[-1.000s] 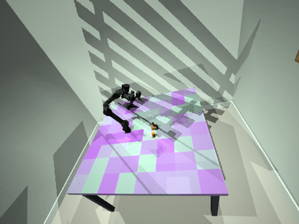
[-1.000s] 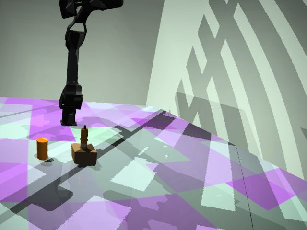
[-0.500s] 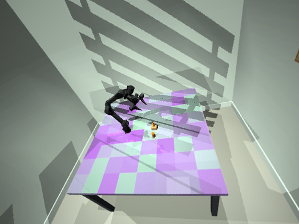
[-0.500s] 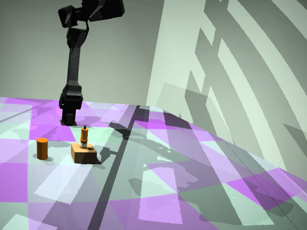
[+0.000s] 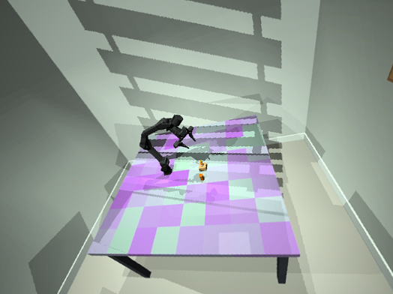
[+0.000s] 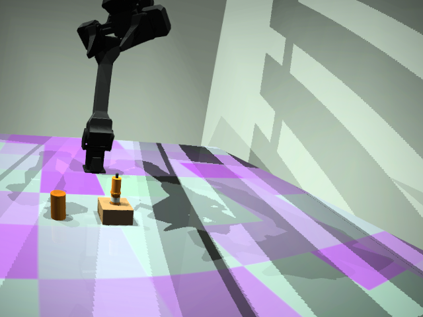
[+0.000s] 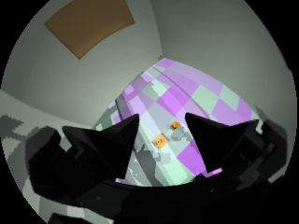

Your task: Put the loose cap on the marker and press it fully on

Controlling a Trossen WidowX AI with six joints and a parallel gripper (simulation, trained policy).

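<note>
Right now my gripper tip is 1 cm past the orange cap, 6 cm to the left of it and 28 cm above it. Also, from my gripper tip: tan holder block (1 cm behind, 6 cm to the left, 29 cm below).
</note>
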